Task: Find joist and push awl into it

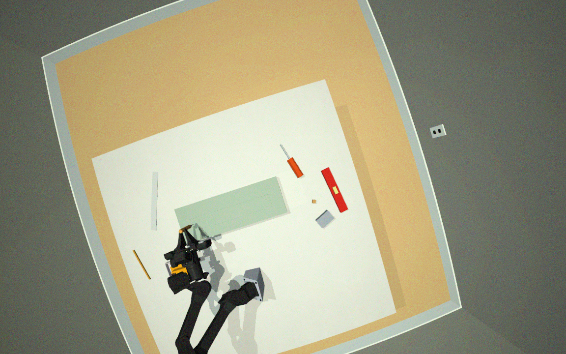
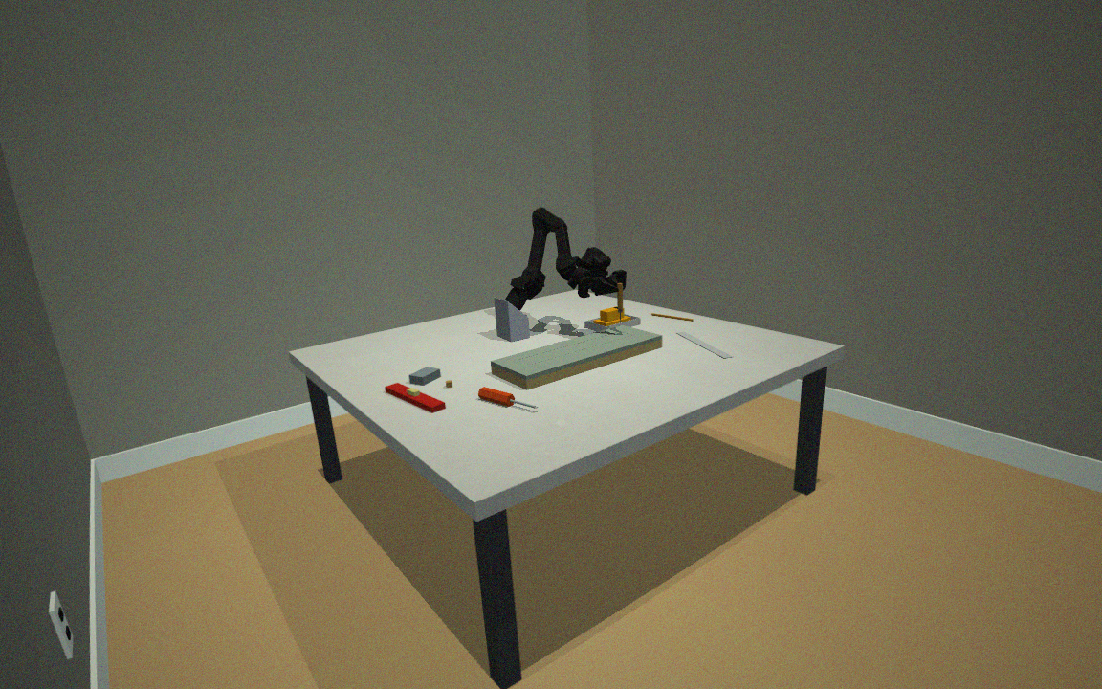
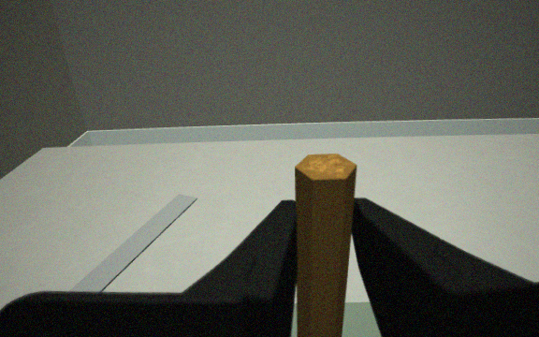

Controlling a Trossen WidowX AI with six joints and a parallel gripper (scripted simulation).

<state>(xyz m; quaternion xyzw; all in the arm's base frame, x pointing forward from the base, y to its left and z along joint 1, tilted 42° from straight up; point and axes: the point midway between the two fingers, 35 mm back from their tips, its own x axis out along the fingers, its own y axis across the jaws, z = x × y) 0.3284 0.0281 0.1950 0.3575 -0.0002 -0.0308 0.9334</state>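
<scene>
Now: the awl 60 mm below my gripper tip. From my gripper tip the other things lie so: yellow stud finder (200 mm behind, 180 mm to the left, 140 mm below); grey tray (200 mm behind, 180 mm below, 170 mm to the left); ruler (190 mm to the left, 190 mm below, 170 mm ahead).
</scene>
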